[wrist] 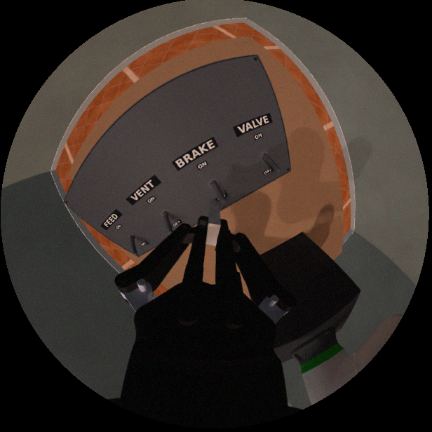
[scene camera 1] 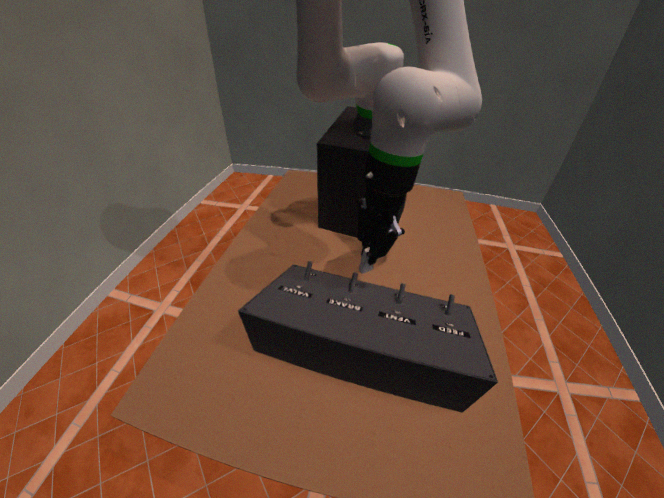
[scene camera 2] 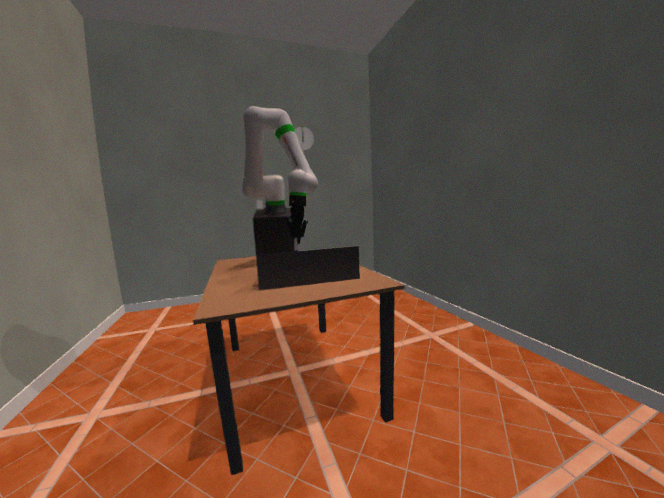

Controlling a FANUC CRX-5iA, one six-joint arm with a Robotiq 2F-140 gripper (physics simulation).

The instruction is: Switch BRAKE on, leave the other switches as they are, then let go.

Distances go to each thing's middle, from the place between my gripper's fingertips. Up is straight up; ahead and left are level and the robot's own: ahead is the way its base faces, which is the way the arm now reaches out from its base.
Now: hand 110 mm short of the dark switch box [scene camera 1: 414, 348], 60 mm above it and 10 mm to the right of it.
